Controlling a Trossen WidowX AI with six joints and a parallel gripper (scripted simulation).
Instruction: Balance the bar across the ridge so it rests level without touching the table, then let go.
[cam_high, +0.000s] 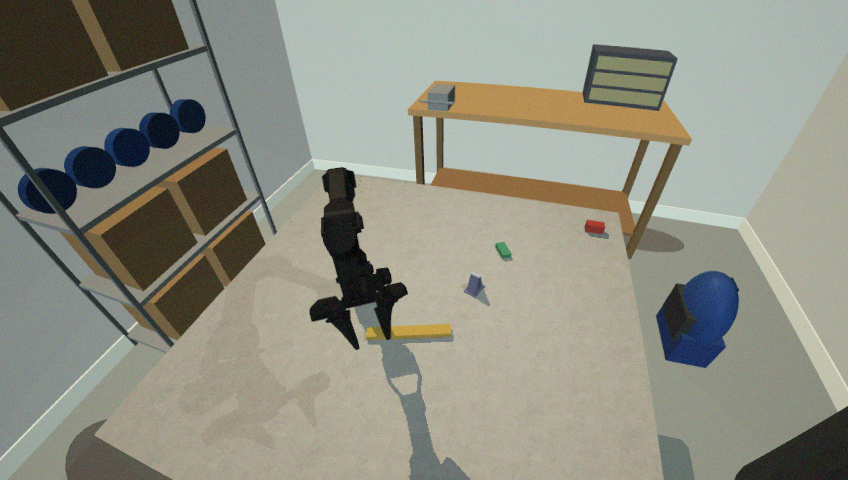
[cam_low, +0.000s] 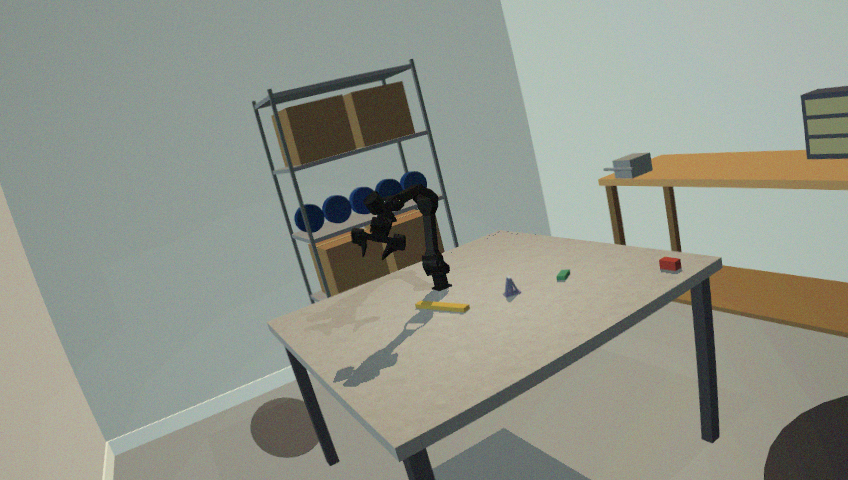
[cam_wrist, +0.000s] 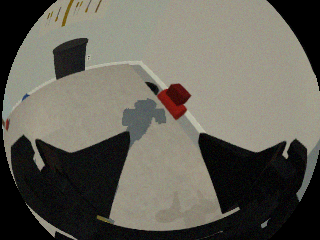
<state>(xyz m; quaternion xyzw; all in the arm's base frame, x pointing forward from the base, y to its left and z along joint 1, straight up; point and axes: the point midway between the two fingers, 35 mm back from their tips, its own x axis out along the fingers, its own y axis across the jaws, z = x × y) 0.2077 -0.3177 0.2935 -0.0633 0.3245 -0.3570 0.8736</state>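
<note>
The yellow bar lies 2 cm behind my gripper tip, 22 cm to the left of it and 27 cm below it. Also, from my gripper tip: green block: 19 cm ahead, 63 cm to the left, 27 cm below; red block: 51 cm ahead, 84 cm to the left, 26 cm below.
</note>
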